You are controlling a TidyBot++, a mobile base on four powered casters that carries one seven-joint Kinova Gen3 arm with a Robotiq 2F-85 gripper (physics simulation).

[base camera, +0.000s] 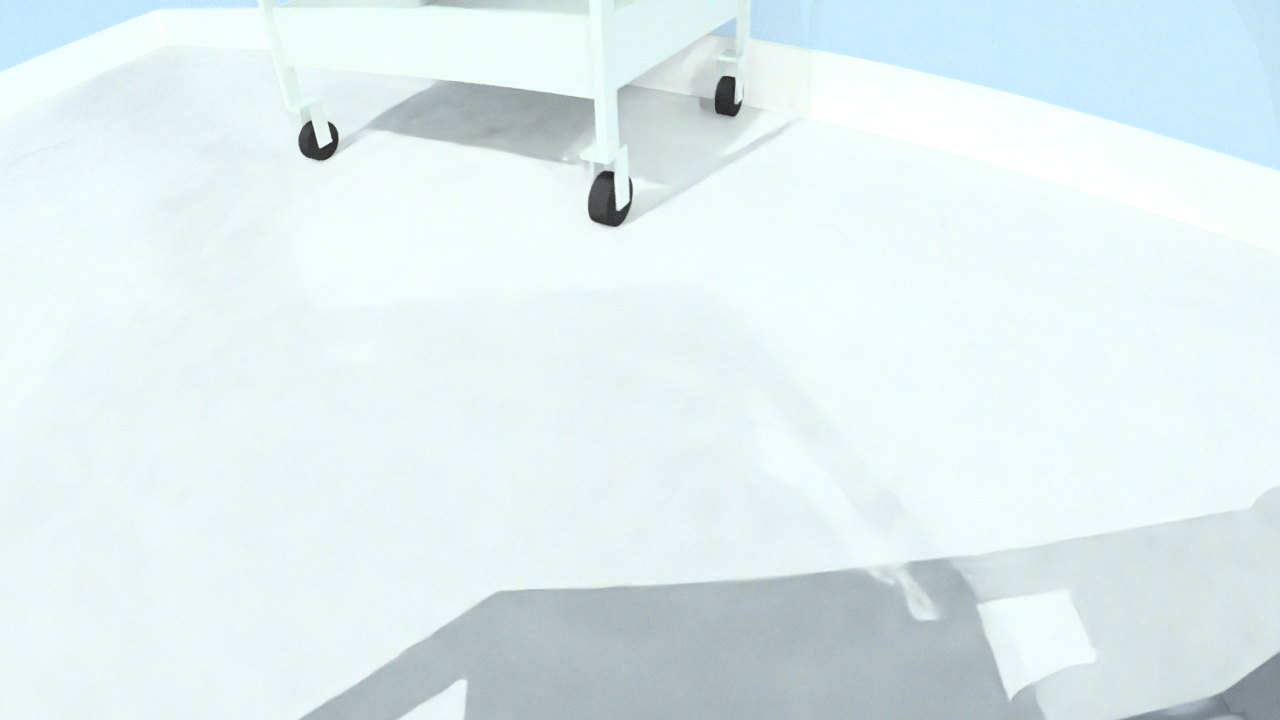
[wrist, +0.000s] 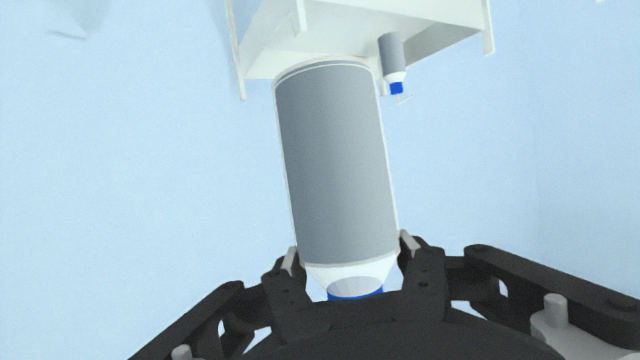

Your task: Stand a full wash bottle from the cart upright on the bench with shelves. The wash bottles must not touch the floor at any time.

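Frame: origin at the arm's base, x ahead, y left, z up, level; metres.
Where they show: gripper, fingertip midpoint: (wrist: 348,253).
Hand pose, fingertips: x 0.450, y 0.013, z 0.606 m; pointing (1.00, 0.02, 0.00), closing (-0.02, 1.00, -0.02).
Observation:
After its pixels a point has its place.
My gripper (wrist: 348,253) @[x 0.450, y 0.013, z 0.606 m] is shut on a wash bottle (wrist: 336,165) @[x 0.419, y 0.012, z 0.552 m] with a grey body, white shoulder and blue cap. The fingers grip it near the shoulder, and its nozzle is hidden by the gripper. In the wrist view its base end points to the top of the picture, lined up roughly with a second, smaller-looking wash bottle (wrist: 392,54) @[x 0.987, y 0.207, z 0.321 m] that stands on the white cart (wrist: 440,12) @[x 0.809, y 0.253, z 0.317 m] (base camera: 429,53) @[x 0.758, y 0.167, z -0.240 m]. The cart appears upside down in the wrist view, beyond the held bottle. The bench with shelves does not show in either view.
In the base camera view the cart's black wheels (base camera: 610,198) @[x 0.658, y -0.001, z -0.360 m] rest on the pale floor (base camera: 537,402) @[x 0.442, y 0.055, z -0.396 m], near the blue wall (base camera: 1029,62) @[x 0.806, y -0.477, z -0.266 m] and its white skirting. A grey shadow (base camera: 698,644) @[x 0.255, y -0.038, z -0.396 m] lies across the near floor. Blue wall lies behind the held bottle in the wrist view.

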